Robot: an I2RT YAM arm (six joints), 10 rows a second.
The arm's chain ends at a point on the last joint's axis. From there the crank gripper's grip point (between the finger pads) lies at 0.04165 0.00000 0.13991 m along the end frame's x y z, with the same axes.
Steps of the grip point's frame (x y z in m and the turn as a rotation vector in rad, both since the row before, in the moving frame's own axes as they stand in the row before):
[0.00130, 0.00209, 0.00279, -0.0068, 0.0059, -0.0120]
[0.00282, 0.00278, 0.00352, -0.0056, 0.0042, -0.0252]
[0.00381, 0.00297, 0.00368, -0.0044, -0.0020, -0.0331]
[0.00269, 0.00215, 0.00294, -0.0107, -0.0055, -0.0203]
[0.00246, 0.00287, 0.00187, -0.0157, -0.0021, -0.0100]
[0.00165, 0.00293, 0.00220, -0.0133, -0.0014, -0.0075]
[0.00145, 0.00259, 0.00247, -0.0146, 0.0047, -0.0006]
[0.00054, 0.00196, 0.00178, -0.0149, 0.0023, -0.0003]
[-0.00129, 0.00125, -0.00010, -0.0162, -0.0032, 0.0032]
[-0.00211, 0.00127, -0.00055, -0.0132, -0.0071, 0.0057]
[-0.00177, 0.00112, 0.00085, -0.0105, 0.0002, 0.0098]
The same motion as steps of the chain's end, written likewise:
[0.00047, 0.00164, 0.00304, -0.0068, 0.0059, -0.0120]
[0.00224, 0.00305, 0.00370, -0.0056, 0.0042, -0.0252]
[0.00410, 0.00373, 0.00360, -0.0044, -0.0020, -0.0331]
[0.00345, 0.00149, 0.00272, -0.0107, -0.0055, -0.0203]
[0.00274, 0.00109, 0.00180, -0.0157, -0.0021, -0.0100]
[0.00184, 0.00138, 0.00215, -0.0133, -0.0014, -0.0075]
[0.00079, 0.00057, 0.00268, -0.0146, 0.0047, -0.0006]
[0.00022, -0.00011, 0.00189, -0.0149, 0.0023, -0.0003]
[-0.00084, -0.00115, -0.00021, -0.0162, -0.0032, 0.0032]
[-0.00111, -0.00081, -0.00083, -0.0132, -0.0071, 0.0057]
[-0.00179, -0.00076, 0.00087, -0.0105, 0.0002, 0.0098]

